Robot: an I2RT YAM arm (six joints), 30 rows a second.
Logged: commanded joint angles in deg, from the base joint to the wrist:
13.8, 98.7, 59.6, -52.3, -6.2, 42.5
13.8, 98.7, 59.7, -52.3, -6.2, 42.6
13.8, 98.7, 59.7, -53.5, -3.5, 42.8
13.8, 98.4, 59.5, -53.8, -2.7, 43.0
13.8, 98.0, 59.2, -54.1, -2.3, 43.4
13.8, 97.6, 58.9, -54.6, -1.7, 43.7
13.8, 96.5, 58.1, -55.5, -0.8, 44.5
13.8, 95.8, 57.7, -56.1, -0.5, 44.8
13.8, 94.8, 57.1, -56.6, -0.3, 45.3
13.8, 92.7, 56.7, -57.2, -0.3, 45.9
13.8, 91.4, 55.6, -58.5, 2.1, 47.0
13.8, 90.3, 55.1, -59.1, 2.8, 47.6
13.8, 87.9, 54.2, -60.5, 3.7, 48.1
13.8, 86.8, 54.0, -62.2, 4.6, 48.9
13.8, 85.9, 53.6, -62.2, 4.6, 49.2
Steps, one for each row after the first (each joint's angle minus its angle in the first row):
0.0, 0.0, 0.1, 0.0, 0.0, 0.1
0.0, 0.0, 0.1, -1.2, 2.7, 0.3
0.0, -0.3, -0.1, -1.5, 3.5, 0.5
0.0, -0.7, -0.4, -1.8, 3.9, 0.9
0.0, -1.1, -0.7, -2.3, 4.5, 1.2
0.0, -2.2, -1.5, -3.2, 5.4, 2.0
0.0, -2.9, -1.9, -3.8, 5.7, 2.3
0.0, -3.9, -2.5, -4.3, 5.9, 2.8
0.0, -6.0, -2.9, -4.9, 5.9, 3.4
0.0, -7.3, -4.0, -6.2, 8.3, 4.5
0.0, -8.4, -4.5, -6.8, 9.0, 5.1
0.0, -10.8, -5.4, -8.2, 9.9, 5.6
0.0, -11.9, -5.6, -9.9, 10.8, 6.4
0.0, -12.8, -6.0, -9.9, 10.8, 6.7

